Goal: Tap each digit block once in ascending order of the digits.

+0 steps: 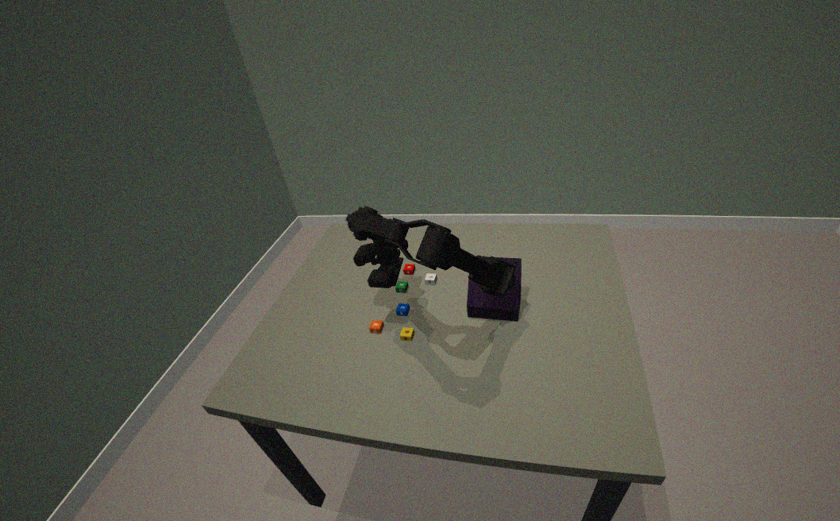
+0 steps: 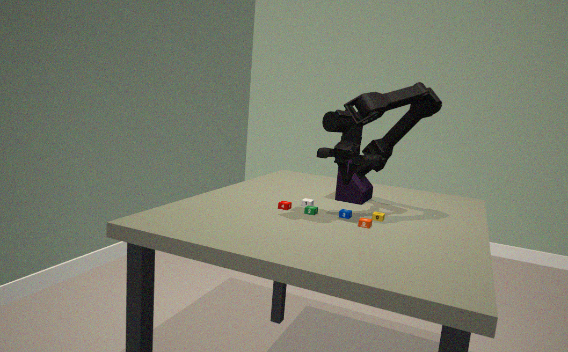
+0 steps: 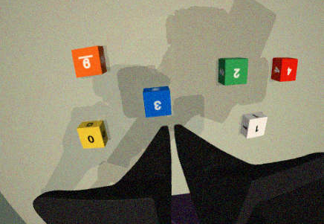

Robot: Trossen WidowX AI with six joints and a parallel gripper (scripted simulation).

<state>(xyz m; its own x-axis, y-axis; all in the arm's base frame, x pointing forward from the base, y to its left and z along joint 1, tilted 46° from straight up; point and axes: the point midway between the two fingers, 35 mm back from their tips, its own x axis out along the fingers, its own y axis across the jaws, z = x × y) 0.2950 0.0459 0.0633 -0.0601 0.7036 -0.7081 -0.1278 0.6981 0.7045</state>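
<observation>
The blue block lies 9 cm below my gripper tip and 1 cm behind it. Round my gripper tip: yellow block (9 cm to the left, 9 cm below, 6 cm behind); orange block (9 cm to the left, 9 cm below, 4 cm ahead); green block (9 cm to the right, 9 cm below, 3 cm ahead).
</observation>
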